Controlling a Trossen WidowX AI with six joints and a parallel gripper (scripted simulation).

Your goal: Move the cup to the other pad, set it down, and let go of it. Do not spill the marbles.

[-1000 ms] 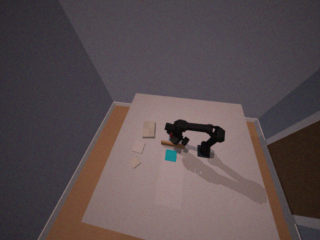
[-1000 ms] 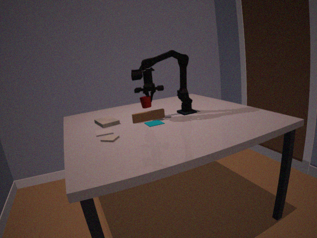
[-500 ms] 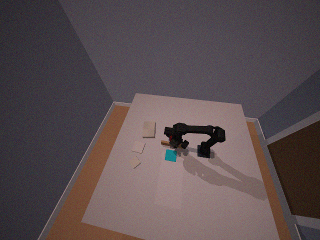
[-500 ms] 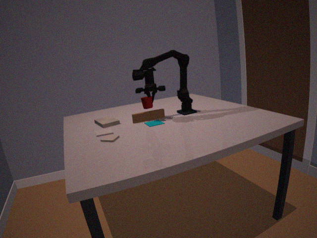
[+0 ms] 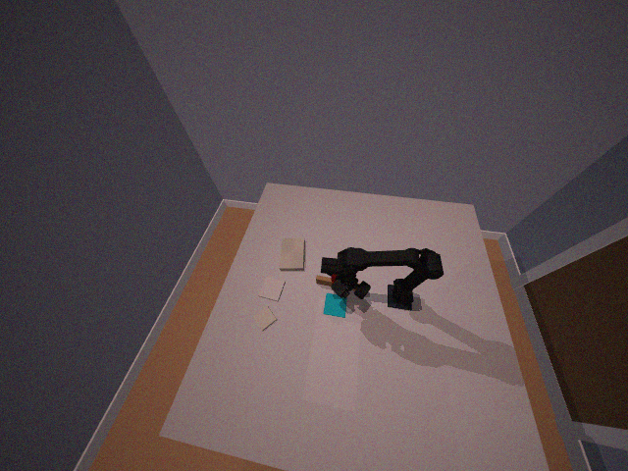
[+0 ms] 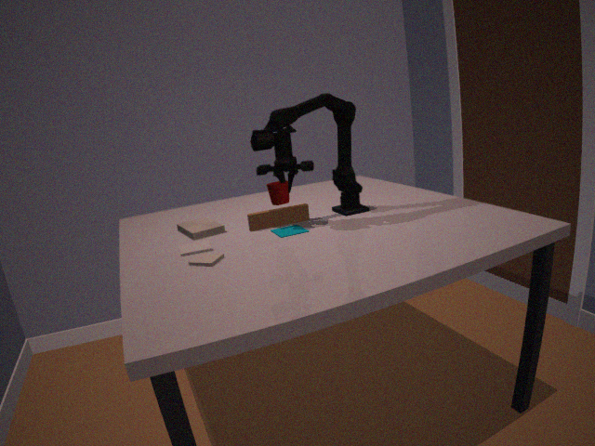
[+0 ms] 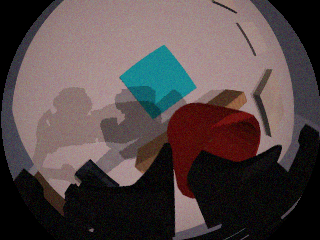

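Now: gripper tip 3 cm short of the teal pad, 5 cm to the right of it and 13 cm above it. Also, from my gripper tip: wooden bar 2 cm ahead, 4 cm to the right, 10 cm below; pale blue pad 2 cm ahead, 14 cm to the right, 13 cm below; red cup 3 cm ahead, 2 cm to the right.
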